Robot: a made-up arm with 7 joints.
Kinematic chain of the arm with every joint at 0, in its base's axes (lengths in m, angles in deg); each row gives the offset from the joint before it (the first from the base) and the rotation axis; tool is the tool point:
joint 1: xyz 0 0 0 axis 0 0.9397 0.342
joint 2: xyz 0 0 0 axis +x
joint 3: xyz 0 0 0 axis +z
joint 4: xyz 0.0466 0 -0.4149 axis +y
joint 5: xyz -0.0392 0 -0.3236 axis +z
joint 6: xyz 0 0 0 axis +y
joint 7: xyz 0 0 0 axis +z
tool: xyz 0 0 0
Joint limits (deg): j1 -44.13..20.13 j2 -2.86..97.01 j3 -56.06..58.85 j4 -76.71..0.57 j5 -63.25..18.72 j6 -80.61..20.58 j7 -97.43..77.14
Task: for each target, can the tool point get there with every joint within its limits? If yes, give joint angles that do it. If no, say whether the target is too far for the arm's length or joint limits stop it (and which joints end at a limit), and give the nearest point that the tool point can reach.
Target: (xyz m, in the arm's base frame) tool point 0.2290 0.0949 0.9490
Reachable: no: too far | nearest point 0.1513 0.4378 0.4335 | short by 0.624 m
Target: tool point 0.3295 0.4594 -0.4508
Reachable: yes | joints -10.56 48.99 -16.20 -40.41 -26.72 -59.99 35.23
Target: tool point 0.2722 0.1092 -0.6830
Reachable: yes | joints -15.24 6.26 28.34 -15.55 -25.19 -68.65 -40.21
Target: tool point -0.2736 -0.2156 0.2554
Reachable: no: joint limits stop it (at a limit: joint 1, joint 2, joint 3, joint 4) | nearest point 0.0087 0.4602 0.4366 | short by 0.754 m
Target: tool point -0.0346 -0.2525 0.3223
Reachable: no: joint limits stop it (at a limit: joint 1, joint 2, joint 4) | nearest point 0.0781 0.4479 0.4424 | short by 0.720 m
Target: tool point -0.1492 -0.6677 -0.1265
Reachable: no: joint limits stop it (at a limit: joint 1, joint 2, joint 3, joint 4) | nearest point 0.0566 -0.3030 -0.5545 | short by 0.599 m
